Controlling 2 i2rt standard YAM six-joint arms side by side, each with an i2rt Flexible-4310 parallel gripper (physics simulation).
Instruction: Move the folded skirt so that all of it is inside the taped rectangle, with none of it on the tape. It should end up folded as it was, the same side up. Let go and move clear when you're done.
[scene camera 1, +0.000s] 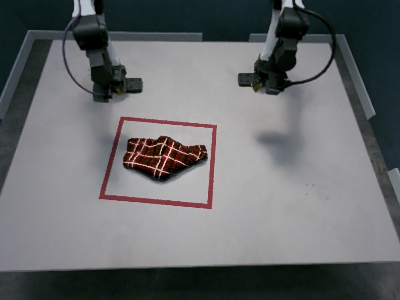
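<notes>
The folded skirt (162, 157), red and black plaid with white lines, lies on the table inside the taped rectangle (155, 202). Its narrow right end is close to the right strip of tape, with a thin gap of table between them. Its left edge is also a little way in from the left strip. My left gripper (273, 91) is at the upper right, well away from the skirt and the tape. My right gripper (101, 98) is at the upper left, above and to the left of the rectangle. The fingers of both grippers are too small and dark to tell their opening.
The pale table top (300, 225) reaches beyond the tape on all sides. Both arms come in from the far edge of the table, with their black cables looping outward. A few small specks show on the table at the right. Grey rails run behind and beside the table.
</notes>
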